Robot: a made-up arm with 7 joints. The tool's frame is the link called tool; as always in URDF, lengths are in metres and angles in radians. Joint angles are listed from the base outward. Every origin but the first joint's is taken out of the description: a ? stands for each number. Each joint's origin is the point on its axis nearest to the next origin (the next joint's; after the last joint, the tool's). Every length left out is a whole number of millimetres.
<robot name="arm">
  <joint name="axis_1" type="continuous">
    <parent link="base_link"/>
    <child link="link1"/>
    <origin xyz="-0.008 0.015 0.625" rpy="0 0 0"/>
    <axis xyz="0 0 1"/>
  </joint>
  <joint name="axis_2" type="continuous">
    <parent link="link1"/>
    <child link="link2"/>
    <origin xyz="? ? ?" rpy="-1.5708 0 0"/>
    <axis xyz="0 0 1"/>
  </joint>
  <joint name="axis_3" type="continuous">
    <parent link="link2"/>
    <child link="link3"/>
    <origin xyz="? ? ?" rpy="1.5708 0 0"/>
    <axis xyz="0 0 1"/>
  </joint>
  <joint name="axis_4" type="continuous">
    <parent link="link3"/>
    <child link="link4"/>
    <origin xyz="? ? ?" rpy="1.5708 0 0"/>
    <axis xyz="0 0 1"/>
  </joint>
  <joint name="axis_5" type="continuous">
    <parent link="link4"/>
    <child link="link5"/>
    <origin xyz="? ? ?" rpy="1.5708 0 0"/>
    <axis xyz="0 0 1"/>
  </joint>
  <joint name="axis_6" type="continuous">
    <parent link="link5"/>
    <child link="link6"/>
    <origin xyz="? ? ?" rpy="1.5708 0 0"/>
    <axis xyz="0 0 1"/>
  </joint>
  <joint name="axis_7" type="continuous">
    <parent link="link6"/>
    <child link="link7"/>
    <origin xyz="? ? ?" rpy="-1.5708 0 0"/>
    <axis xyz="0 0 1"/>
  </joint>
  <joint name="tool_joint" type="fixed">
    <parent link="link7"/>
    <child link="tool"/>
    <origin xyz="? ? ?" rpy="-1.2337 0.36 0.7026"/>
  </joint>
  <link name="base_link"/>
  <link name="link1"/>
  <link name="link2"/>
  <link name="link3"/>
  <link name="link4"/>
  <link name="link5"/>
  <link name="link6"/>
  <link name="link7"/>
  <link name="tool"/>
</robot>
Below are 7 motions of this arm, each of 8 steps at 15 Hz.
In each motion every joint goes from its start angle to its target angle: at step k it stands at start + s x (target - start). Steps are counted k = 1, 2, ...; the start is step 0. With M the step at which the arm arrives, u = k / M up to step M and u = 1 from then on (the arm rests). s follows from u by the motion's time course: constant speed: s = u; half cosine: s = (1 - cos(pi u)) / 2; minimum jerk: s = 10 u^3 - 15 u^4 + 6 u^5.
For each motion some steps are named. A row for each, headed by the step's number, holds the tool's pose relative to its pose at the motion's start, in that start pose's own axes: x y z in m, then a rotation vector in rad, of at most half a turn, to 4 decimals.
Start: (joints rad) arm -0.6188 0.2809 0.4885 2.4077 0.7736 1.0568 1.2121
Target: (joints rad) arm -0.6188 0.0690 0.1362 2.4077 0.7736 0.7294 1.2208
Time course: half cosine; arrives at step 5
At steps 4, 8:
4: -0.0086 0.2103 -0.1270 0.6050 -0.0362 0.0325
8: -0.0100 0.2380 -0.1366 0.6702 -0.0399 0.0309

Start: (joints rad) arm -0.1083 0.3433 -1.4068 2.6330 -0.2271 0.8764 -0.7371
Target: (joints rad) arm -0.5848 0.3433 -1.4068 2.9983 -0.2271 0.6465 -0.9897
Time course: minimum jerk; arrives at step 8
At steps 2, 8:
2: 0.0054 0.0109 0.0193 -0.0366 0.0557 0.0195
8: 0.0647 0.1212 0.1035 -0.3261 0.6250 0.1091

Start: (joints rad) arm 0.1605 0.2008 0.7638 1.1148 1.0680 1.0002 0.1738
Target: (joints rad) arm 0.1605 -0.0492 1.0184 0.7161 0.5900 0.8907 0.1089
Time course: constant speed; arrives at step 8
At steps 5, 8:
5: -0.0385 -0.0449 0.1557 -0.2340 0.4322 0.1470
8: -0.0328 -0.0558 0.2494 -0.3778 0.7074 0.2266

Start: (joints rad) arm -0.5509 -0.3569 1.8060 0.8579 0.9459 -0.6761 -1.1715
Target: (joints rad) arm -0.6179 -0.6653 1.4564 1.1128 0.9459 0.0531 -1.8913
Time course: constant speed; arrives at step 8
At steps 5, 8:
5: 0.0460 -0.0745 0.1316 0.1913 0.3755 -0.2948
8: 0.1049 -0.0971 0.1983 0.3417 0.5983 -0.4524

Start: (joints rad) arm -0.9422 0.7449 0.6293 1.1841 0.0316 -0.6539 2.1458
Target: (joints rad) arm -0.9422 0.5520 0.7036 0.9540 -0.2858 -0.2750 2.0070
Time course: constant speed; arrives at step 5
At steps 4, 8:
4: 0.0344 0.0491 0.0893 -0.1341 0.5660 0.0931
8: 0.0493 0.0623 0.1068 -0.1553 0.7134 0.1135

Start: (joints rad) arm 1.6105 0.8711 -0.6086 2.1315 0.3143 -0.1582 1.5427
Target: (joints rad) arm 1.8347 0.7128 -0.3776 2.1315 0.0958 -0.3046 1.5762
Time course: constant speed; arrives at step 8
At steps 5, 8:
5: -0.1798 0.1498 -0.0047 -0.0377 -0.1191 -0.2800
8: -0.2712 0.2577 -0.0237 -0.0603 -0.2026 -0.4497

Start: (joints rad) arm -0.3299 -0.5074 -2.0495 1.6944 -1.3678 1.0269 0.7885
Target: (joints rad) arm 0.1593 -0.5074 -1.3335 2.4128 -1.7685 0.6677 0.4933
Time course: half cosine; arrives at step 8
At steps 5, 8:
5: 0.3415 0.4773 -0.2628 0.8987 -0.2172 0.4471
8: 0.4722 0.6362 -0.1969 1.1570 -0.4137 0.6254

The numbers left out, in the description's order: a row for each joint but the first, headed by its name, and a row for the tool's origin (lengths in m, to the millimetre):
axis_2: 0.003 -0.006 0
axis_3: 0.011 -0.283 0
axis_4: 0.114 0.025 0
axis_5: 0.155 -0.575 0
axis_6: -0.018 0.023 0
axis_7: 0.058 0.126 0
tool: 0.018 -0.021 0

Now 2 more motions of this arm.
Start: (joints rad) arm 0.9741 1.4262 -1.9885 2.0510 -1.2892 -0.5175 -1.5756
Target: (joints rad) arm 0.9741 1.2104 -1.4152 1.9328 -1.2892 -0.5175 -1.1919
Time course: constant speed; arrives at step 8
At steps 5, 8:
5: 0.1078 -0.0646 0.0736 -0.3328 -0.3895 0.3263
8: 0.1602 -0.0639 0.1475 -0.5295 -0.6000 0.5340

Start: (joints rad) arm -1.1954 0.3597 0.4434 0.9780 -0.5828 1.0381 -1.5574
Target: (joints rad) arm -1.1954 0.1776 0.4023 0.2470 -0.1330 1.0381 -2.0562
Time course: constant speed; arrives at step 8
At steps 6, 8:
6: -0.0724 -0.2407 -0.1886 0.6000 0.1154 0.0414
8: -0.1030 -0.3023 -0.2707 0.7823 0.1306 0.0922

